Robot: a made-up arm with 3 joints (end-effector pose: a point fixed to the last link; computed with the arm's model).
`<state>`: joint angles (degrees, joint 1 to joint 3).
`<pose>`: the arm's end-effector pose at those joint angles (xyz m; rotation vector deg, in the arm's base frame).
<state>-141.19 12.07 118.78</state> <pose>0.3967 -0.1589 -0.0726 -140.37 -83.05 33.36</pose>
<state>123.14 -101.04 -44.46</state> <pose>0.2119 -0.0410 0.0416 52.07 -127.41 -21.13</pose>
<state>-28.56 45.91 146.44</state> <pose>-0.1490 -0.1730 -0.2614 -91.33 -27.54 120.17</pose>
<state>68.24 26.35 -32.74</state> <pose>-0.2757 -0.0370 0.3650 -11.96 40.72 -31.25</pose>
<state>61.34 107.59 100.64</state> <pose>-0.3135 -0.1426 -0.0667 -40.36 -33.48 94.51</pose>
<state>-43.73 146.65 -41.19</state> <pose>0.2013 -0.0396 0.0572 -59.87 159.32 -5.44</pose>
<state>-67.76 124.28 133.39</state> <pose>0.2950 -0.1682 0.0632 160.20 69.01 16.89</pose>
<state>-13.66 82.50 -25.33</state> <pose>-0.0595 -0.0359 -0.2289 21.22 -94.43 -19.05</pose>
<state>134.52 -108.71 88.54</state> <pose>0.2073 -0.1296 -0.0982 -87.16 -89.41 53.65</pose>
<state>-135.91 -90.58 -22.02</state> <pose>-0.0916 -0.0358 -0.1435 8.71 -44.76 -20.85</pose>
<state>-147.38 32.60 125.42</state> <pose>0.4260 -0.1636 0.0850 -159.96 -82.52 0.03</pose>
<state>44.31 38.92 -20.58</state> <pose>-0.3824 -0.0358 0.1748 -0.97 5.33 -20.56</pose>
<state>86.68 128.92 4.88</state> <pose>-0.2703 -0.0434 -0.0036 -1.80 -42.21 4.66</pose>
